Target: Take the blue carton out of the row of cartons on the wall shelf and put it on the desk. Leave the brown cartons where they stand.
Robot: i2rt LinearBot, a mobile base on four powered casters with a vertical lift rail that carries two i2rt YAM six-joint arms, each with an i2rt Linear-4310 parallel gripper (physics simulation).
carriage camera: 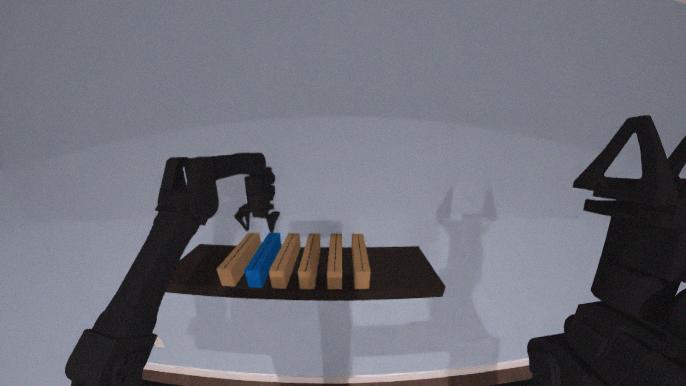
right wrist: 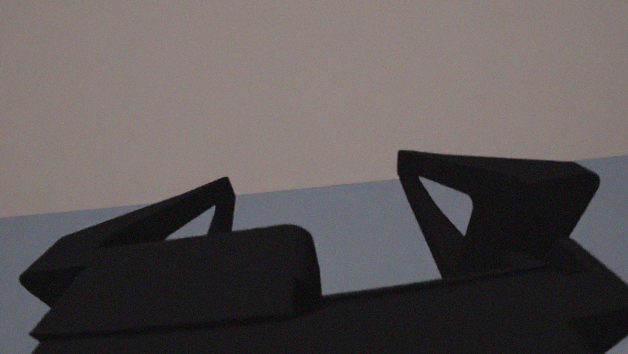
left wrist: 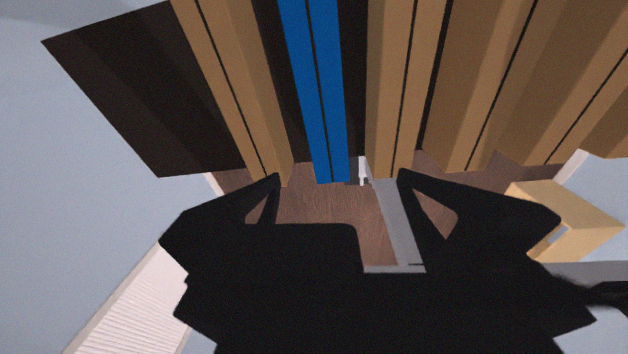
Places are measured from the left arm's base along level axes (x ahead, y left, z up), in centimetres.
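Pixels of known places: left gripper, fingertip midpoint: (carriage camera: 259,231) (left wrist: 337,176); right gripper, fingertip midpoint: (carriage camera: 674,119) (right wrist: 313,174); right arm's base at its link origin: (left wrist: 624,293).
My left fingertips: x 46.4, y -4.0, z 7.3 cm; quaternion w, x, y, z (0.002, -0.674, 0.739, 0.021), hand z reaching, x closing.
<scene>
Behind a point stands the place of what it marks.
The blue carton (carriage camera: 263,260) @[x 43.0, y -5.2, z -2.8 cm] (left wrist: 332,100) @[x 49.8, y -4.1, z -2.7 cm] stands second from the left in the row on the dark wall shelf (carriage camera: 405,270) @[x 46.9, y -59.9, z -10.7 cm] (left wrist: 125,100) @[x 53.1, y 31.2, z -10.7 cm]. A brown carton (carriage camera: 240,260) @[x 44.2, y 4.6, z -4.2 cm] (left wrist: 240,90) @[x 52.4, y 6.2, z -2.7 cm] stands to its left and another brown carton (carriage camera: 285,262) @[x 42.2, y -13.7, z -2.7 cm] (left wrist: 390,100) @[x 48.9, y -10.5, z -2.7 cm] to its right, with narrow gaps. More brown cartons stand further right. My left gripper (carriage camera: 259,230) @[x 46.4, y -4.0, z 7.3 cm] (left wrist: 337,176) @[x 46.4, y -4.0, z 7.3 cm] is open and empty, fingers down, above the far end of the row. In the left wrist view the blue carton's end shows between its fingertips. My right gripper (carriage camera: 672,127) @[x 4.2, y -66.7, z 44.3 cm] (right wrist: 313,174) @[x 4.2, y -66.7, z 44.3 cm] is open and empty, far right of the shelf. The desk cannot be made out.
The wall rises behind the shelf. In the left wrist view, brown floor, a grey bar (left wrist: 395,215), a pale yellow box-like object (left wrist: 580,205) @[x -91.9, y -217.1, z -101.3 cm] and a white slatted panel (left wrist: 135,310) @[x -72.0, y 147.3, z -11.0 cm] show below. My left forearm passes in front of the shelf's left end in the carriage view.
</scene>
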